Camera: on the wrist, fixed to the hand. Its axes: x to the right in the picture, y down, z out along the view.
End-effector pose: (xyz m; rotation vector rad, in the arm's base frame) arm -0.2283 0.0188 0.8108 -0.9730 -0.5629 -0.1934
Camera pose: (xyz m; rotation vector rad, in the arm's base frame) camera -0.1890 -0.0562 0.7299 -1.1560 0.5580 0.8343
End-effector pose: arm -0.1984 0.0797 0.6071 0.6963 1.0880 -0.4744
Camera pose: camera -0.2542 0.1824 0.5994 1.3192 0.7249 0.9257
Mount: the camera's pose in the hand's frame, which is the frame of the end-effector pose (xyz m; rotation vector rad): -0.0169 0.0326 -0.1112 -0.0674 0.4003 1.3997
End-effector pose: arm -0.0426 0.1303 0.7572 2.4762 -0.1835 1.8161
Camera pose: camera -0.1571 0.1126 0.7740 -1.1926 1.5033 -1.5959
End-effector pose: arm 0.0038 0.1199 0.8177 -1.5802 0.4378 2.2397
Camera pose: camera 0.0864 0.0391 0.7989 1.1774 -1.2110 -1.5324
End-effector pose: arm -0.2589 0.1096 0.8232 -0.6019 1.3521 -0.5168
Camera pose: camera -0.3714 0.1339 0.8015 0.4907 1.8035 0.5863
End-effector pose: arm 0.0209 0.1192 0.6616 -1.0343 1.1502 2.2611
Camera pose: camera 0.0596 0.0095 0.6482 0.4119 -1.3695 -1.6679
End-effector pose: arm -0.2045 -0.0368 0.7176 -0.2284 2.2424 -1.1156
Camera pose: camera -0.2536 0.0643 0.7506 1.4190 1.9695 -0.2793
